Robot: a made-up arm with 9 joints. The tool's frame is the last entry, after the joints. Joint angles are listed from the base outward.
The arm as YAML. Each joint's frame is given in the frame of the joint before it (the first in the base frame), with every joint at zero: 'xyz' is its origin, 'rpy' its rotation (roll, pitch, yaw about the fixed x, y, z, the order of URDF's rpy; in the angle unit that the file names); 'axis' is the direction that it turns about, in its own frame. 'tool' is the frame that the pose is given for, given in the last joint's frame.
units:
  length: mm
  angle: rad
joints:
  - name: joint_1
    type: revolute
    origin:
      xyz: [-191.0, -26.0, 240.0]
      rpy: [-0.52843, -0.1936, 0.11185]
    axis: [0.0, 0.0, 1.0]
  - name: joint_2
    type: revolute
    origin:
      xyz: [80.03, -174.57, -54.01]
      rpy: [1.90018, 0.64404, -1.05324]
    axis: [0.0, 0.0, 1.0]
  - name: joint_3
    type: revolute
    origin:
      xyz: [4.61, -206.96, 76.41]
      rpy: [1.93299, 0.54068, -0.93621]
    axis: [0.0, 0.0, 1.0]
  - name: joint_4
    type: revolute
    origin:
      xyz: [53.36, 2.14, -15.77]
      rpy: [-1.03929, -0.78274, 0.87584]
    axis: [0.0, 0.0, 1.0]
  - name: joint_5
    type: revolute
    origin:
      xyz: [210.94, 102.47, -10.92]
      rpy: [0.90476, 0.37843, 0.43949]
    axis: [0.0, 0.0, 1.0]
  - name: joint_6
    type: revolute
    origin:
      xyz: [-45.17, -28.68, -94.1]
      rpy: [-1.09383, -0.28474, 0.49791]
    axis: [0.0, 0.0, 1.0]
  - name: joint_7
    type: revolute
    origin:
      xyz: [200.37, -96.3, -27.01]
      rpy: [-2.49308, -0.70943, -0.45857]
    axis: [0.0, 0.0, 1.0]
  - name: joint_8
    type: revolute
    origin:
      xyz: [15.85, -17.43, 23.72]
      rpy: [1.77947, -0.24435, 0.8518]
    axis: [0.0, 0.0, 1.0]
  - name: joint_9
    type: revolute
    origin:
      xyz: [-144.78, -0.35, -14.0]
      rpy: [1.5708, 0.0, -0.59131]
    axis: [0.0, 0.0, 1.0]
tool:
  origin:
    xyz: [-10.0, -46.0, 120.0]
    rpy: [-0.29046, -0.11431, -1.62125]
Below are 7 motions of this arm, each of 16 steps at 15 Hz.
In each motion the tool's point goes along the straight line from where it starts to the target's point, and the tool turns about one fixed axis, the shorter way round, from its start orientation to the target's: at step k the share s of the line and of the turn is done. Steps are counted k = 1, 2, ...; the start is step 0. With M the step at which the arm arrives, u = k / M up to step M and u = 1 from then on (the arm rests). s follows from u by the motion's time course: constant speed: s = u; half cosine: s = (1 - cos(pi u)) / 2; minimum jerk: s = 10 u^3 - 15 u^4 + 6 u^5.
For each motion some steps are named. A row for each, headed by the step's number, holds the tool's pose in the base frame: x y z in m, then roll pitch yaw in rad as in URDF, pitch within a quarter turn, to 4 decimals.
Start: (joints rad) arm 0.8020 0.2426 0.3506 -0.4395 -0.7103 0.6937 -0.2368 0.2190 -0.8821
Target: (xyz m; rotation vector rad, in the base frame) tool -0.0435 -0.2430 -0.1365 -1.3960 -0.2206 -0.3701
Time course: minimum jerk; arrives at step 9
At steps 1, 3, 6, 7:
1: -0.0487 -0.2715 -0.1082 -0.8924 -0.5877 0.0567
3: -0.0477 -0.2658 -0.1139 -0.9936 -0.5385 0.0271
6: -0.0446 -0.2491 -0.1305 -1.2853 -0.4121 -0.0847
7: -0.0439 -0.2452 -0.1343 -1.3523 -0.3875 -0.1150

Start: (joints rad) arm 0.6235 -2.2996 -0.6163 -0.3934 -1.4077 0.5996 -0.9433 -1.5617 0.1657
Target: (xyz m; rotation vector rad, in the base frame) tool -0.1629 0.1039 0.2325 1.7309 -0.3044 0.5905
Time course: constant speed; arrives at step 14
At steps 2, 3, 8, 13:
2: -0.2089 0.2709 0.2798 2.3016 0.3231 -0.1692
3: -0.2050 0.2570 0.2759 2.2639 0.2445 -0.1629
8: -0.1859 0.1874 0.2562 2.0681 -0.1418 -0.0874
13: -0.1667 0.1178 0.2364 1.8143 -0.5021 0.0804

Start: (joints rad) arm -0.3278 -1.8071 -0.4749 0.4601 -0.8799 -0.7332 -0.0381 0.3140 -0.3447
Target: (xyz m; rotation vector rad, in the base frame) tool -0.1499 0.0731 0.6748 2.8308 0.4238 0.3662
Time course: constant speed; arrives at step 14
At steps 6, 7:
6: -0.2498 0.0863 0.3976 2.3263 0.2962 -0.0296
7: -0.2373 0.0847 0.4323 2.4034 0.2446 0.0310

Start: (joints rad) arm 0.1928 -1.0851 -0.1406 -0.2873 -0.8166 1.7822 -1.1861 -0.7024 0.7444
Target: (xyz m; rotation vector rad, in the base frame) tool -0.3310 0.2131 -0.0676 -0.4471 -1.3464 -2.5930
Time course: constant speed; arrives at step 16
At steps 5, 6, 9, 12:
5: -0.2239 0.1747 -0.0998 0.7336 0.0675 2.3290
6: -0.2337 0.1782 -0.0969 0.7673 0.0385 2.4085
9: -0.2629 0.1886 -0.0881 0.8534 -0.0630 2.6410
12: -0.2921 0.1991 -0.0793 0.9146 -0.1815 2.8672

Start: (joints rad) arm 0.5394 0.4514 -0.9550 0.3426 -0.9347 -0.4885 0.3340 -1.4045 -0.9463
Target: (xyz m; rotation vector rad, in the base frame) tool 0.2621 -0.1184 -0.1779 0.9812 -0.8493 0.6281
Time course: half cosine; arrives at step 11
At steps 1, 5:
1: 0.4279 -0.0172 -0.0834 1.2774 -0.4538 1.0098
5: 0.3588 -0.0594 -0.1228 1.1006 -0.6579 0.6755

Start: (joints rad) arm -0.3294 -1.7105 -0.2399 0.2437 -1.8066 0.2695 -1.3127 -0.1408 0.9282
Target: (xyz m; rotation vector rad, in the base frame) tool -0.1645 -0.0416 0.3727 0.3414 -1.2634 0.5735
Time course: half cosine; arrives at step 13
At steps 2, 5, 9, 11, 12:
2: -0.3068 0.0396 0.3348 -1.6490 -1.1156 2.0536
5: -0.2667 0.0168 0.3455 -1.3937 -1.2124 1.8567
9: -0.1971 -0.0230 0.3640 -0.6422 -1.2980 1.2048
11: -0.1731 -0.0367 0.3704 -0.3401 -1.2877 0.9368
12: -0.1667 -0.0403 0.3721 -0.2641 -1.2812 0.8700

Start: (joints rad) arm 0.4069 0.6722 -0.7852 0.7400 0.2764 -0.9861 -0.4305 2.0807 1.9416
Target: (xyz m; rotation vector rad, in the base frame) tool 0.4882 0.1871 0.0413 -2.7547 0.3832 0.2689
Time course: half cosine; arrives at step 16
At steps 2, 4, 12, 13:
2: 0.2812 -0.1634 -0.1798 -3.0768 0.5395 -0.9134
4: 0.3045 -0.1239 -0.1549 -3.0346 0.5142 -0.8281
12: 0.4567 0.1337 0.0076 -2.8402 0.2886 -0.3307
13: 0.4701 0.1564 0.0219 -2.8298 0.2652 -0.2911

